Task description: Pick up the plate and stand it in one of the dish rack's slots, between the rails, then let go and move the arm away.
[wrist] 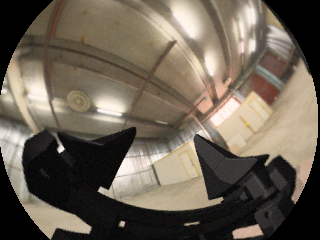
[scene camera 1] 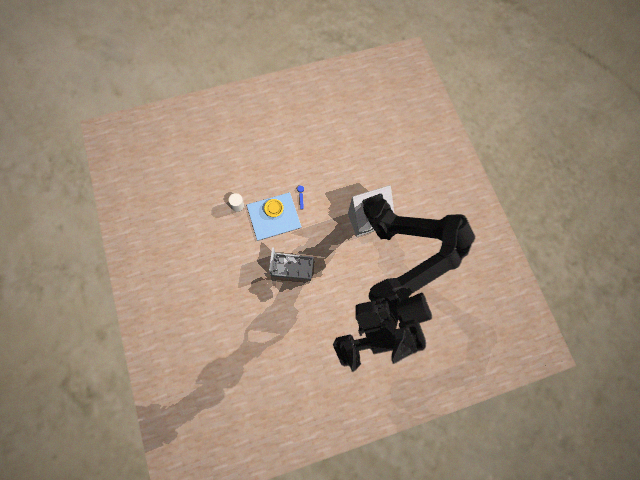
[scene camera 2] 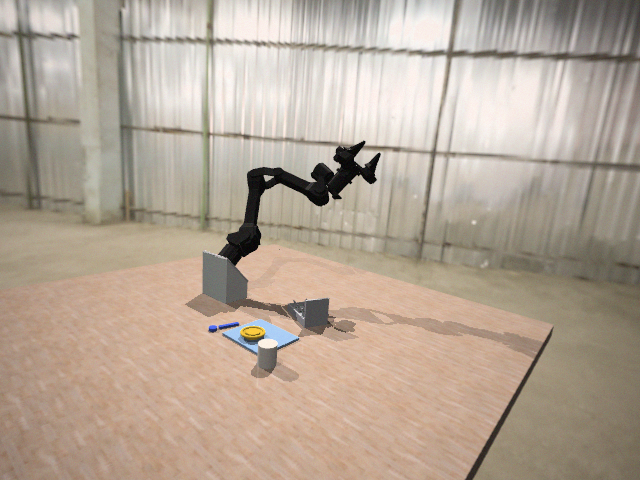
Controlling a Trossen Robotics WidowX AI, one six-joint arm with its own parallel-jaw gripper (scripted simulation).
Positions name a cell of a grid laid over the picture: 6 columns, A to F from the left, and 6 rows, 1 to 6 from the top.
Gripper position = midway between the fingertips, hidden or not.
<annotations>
The gripper shows in the wrist view (D4), in scene camera 1 (D5) and in scene camera 2 (D2). A grey dish rack shows in scene camera 1 (C4) and in scene camera 2 (C4); in the wrist view it is out of frame.
</annotations>
